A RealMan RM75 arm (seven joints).
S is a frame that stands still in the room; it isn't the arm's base.
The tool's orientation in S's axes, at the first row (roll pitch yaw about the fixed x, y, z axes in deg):
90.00, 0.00, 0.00
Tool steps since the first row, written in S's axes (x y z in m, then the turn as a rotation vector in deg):
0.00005, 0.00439, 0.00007, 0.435, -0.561, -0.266
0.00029, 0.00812, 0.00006, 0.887, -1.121, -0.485
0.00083, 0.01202, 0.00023, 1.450, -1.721, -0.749
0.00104, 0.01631, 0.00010, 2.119, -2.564, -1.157
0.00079, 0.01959, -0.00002, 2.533, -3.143, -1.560
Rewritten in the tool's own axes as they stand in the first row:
0.00005, 0.00007, -0.00439, 0.435, -0.266, 0.561
0.00029, 0.00006, -0.00812, 0.887, -0.485, 1.121
0.00083, 0.00023, -0.01202, 1.450, -0.749, 1.721
0.00104, 0.00010, -0.01631, 2.119, -1.157, 2.564
0.00079, -0.00002, -0.01959, 2.533, -1.560, 3.143

